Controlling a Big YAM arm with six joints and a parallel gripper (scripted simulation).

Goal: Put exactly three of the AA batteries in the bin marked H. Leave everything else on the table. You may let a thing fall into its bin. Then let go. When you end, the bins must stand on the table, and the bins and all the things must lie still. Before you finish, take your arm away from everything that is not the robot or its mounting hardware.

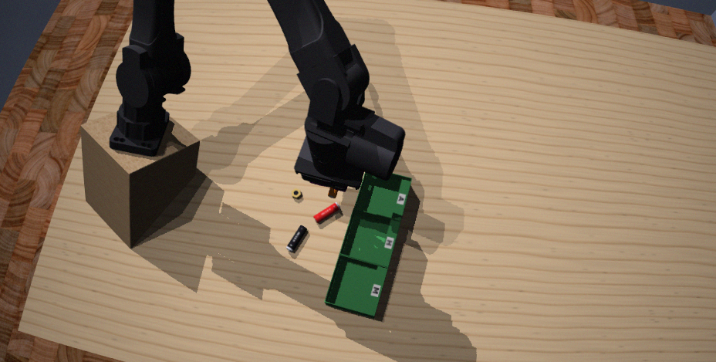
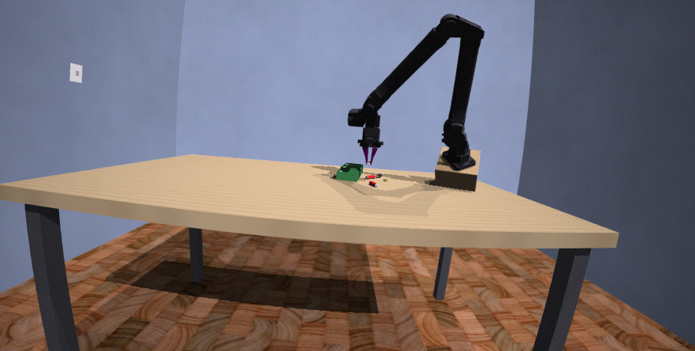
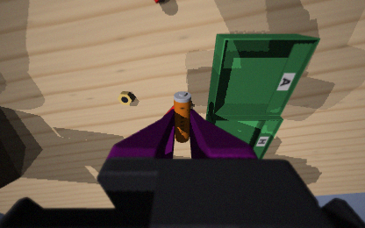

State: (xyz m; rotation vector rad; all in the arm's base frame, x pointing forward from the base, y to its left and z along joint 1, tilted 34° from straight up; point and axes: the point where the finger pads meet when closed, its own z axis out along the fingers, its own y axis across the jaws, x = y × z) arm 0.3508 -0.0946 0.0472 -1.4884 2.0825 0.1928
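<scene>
Now: the green bin 8 cm to the right of my hand, 6 cm ahead of it and 5 cm below it. The rest, counted from my hand: black AA battery 8 cm to the right, 7 cm behind, 6 cm below; then orange AA battery right at my hand; then yellow nut 8 cm behind, 7 cm below.
</scene>
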